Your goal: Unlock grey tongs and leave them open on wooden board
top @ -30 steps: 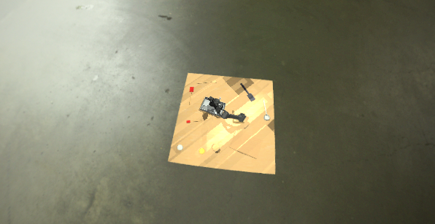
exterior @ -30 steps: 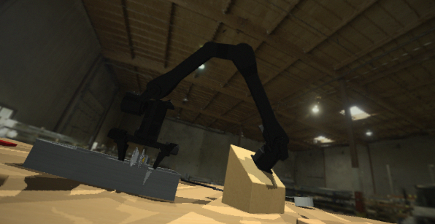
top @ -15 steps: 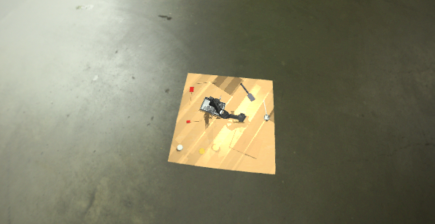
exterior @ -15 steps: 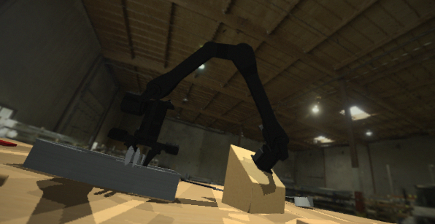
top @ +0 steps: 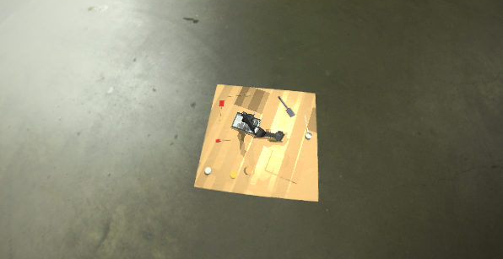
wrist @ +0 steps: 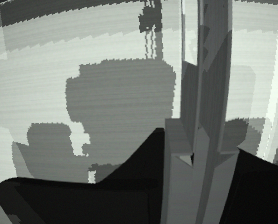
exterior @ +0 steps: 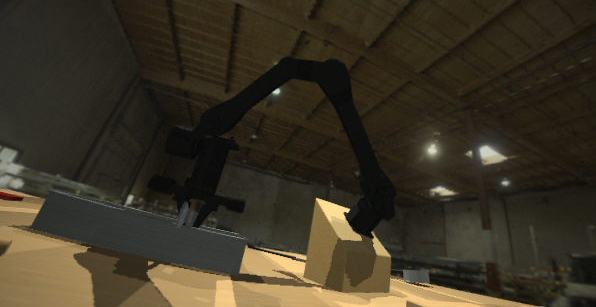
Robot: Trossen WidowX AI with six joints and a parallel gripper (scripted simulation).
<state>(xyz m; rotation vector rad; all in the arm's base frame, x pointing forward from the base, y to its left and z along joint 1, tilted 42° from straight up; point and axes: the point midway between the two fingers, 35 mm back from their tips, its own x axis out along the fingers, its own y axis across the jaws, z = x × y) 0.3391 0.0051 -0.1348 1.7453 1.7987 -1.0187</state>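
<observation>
My gripper tip is now 50 mm short of the grey roasting tin and 10 mm to the left of it. Also, from my gripper tip: dark spatula: 400 mm behind, 320 mm to the right, 20 mm below.
</observation>
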